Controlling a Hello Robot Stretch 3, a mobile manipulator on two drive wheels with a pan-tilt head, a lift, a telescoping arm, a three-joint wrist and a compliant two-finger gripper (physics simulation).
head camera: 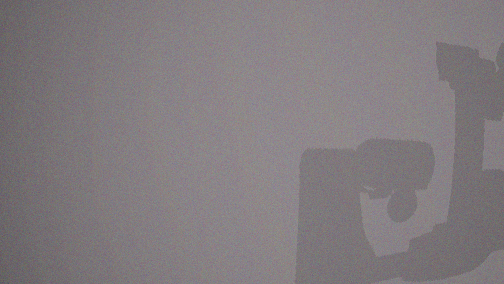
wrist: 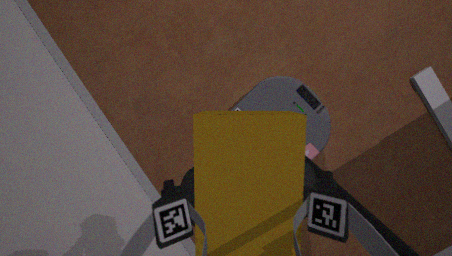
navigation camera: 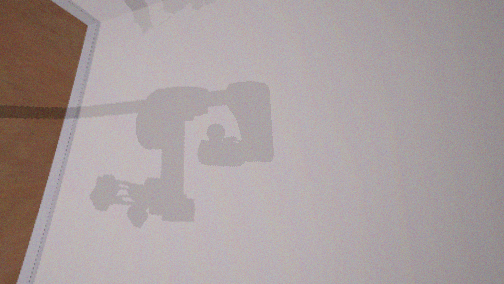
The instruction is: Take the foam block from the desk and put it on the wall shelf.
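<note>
The foam block (wrist: pixel 249 150) is a yellow upright-looking slab in the lower middle of the wrist view. My gripper (wrist: pixel 246 181) is shut on it, with one tag-marked finger at each side of the block. The block's lower end is cut off by the frame edge. The gripper and the block do not show directly in the head or navigation views. The desk and the wall shelf cannot be made out in these views.
A pale wall (head camera: pixel 175 125) (navigation camera: pixel 350 150) (wrist: pixel 45 125) bears shadows of the robot. Its skirting (navigation camera: pixel 56 165) (wrist: pixel 90 100) meets the brown floor (navigation camera: pixel 30 165) (wrist: pixel 150 45). My grey base (wrist: pixel 275 95) is behind the block. A light bar (wrist: pixel 431 90) is at the right.
</note>
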